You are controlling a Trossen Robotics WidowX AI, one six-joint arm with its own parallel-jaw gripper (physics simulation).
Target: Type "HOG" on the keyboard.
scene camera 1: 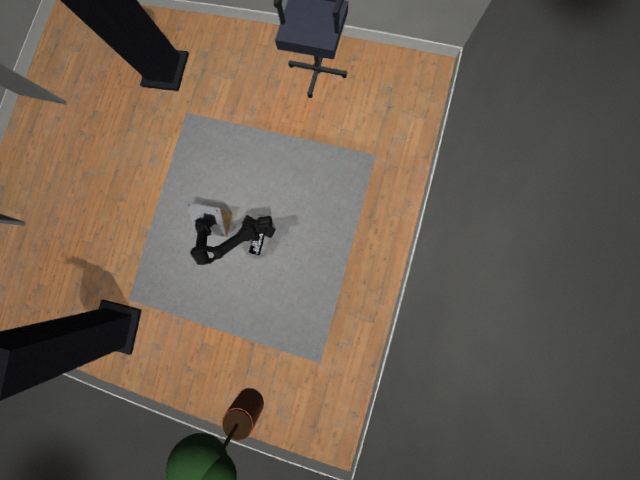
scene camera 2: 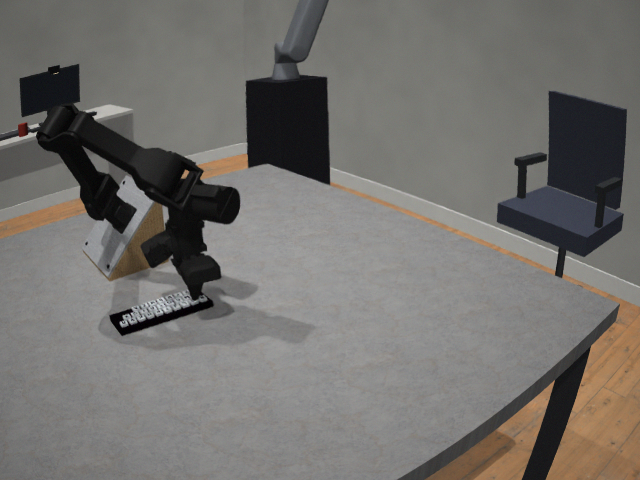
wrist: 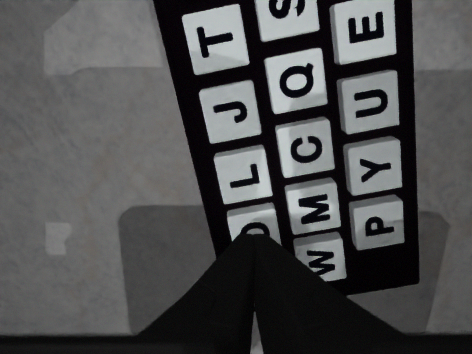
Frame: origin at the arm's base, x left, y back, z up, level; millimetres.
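Seen in the pictures: gripper, fingertip midpoint: [scene camera 1: 263, 228] [scene camera 2: 195, 299] [wrist: 252, 247]; arm's base, origin of the base link: [scene camera 1: 210, 218] [scene camera 2: 124, 218].
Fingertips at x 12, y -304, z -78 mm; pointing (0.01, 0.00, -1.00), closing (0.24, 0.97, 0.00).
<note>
Offsets run from my fingertips to a thing's middle. Level surfaces: height alone.
A small black keyboard @(dz -11, dx -68, dy +24 mm) [scene camera 1: 256, 244] [scene camera 2: 124, 329] [wrist: 191, 112] with white letter keys lies flat on the grey table. My gripper [scene camera 2: 196, 298] [wrist: 252, 247] is shut and empty, pointing down at one end of the keyboard. In the wrist view its tips cover part of the O key @(dz -4, dx -3, dy +2 mm) [wrist: 245, 220], past the L key @(dz -4, dx -22, dy +3 mm) [wrist: 243, 175]. The M key @(dz -4, dx -7, dy +21 mm) [wrist: 313, 206] and W key @(dz -4, dx +12, dy +20 mm) [wrist: 322, 260] are right of the tips, and the P key @(dz -4, dx +3, dy +39 mm) [wrist: 377, 223] is farther right. Whether the tips touch the O key I cannot tell. The H and G keys do not show in the wrist view.
My arm's base is on a sloped wedge mount [scene camera 1: 225, 221] [scene camera 2: 147, 237] beside the keyboard, on the table @(dz -19 mm) [scene camera 1: 310, 206] [scene camera 2: 361, 361]. Beyond the table stand an office chair [scene camera 1: 312, 25] [scene camera 2: 563, 211] and a black pedestal [scene camera 2: 286, 129] bearing a grey arm [scene camera 2: 305, 31].
</note>
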